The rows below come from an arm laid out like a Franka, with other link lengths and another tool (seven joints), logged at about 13 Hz.
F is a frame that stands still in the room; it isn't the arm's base.
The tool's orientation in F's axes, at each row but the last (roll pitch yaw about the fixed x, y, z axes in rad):
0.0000, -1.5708, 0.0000
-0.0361, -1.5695, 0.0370
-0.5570, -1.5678, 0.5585
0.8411, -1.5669, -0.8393
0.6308, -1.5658, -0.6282
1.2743, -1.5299, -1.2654
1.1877, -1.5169, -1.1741
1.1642, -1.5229, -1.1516
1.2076, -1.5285, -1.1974
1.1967, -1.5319, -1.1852
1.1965, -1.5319, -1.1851
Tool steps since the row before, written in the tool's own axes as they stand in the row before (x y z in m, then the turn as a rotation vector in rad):
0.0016, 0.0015, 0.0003, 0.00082, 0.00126, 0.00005
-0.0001, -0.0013, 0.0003, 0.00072, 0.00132, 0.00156
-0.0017, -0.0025, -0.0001, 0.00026, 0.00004, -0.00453
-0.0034, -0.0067, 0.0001, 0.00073, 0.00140, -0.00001
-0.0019, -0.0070, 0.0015, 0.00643, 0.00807, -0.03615
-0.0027, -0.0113, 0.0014, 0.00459, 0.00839, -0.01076
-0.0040, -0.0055, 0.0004, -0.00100, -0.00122, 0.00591
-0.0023, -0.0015, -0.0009, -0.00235, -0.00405, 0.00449
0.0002, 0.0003, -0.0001, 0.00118, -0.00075, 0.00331
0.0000, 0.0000, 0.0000, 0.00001, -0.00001, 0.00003
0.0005, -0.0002, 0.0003, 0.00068, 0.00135, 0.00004
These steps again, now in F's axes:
-0.0003, 0.0015, 0.0016, -0.00005, 0.00126, 0.00082
-0.0003, -0.0013, -0.0001, -0.00156, 0.00132, 0.00072
0.0001, -0.0025, -0.0017, 0.00453, 0.00005, 0.00025
-0.0001, -0.0067, -0.0034, 0.00001, 0.00140, 0.00073
-0.0015, -0.0070, -0.0019, 0.03615, 0.00815, 0.00631
-0.0013, -0.0112, -0.0031, 0.01074, 0.00830, 0.00479
-0.0004, -0.0053, -0.0043, -0.00591, -0.00125, -0.00094
0.0009, -0.0014, -0.0024, -0.00449, -0.00400, -0.00244
0.0001, 0.0003, 0.0002, -0.00328, -0.00083, 0.00120
0.0000, 0.0000, 0.0000, -0.00003, -0.00001, 0.00001
-0.0003, -0.0002, 0.0005, -0.00005, 0.00132, 0.00073

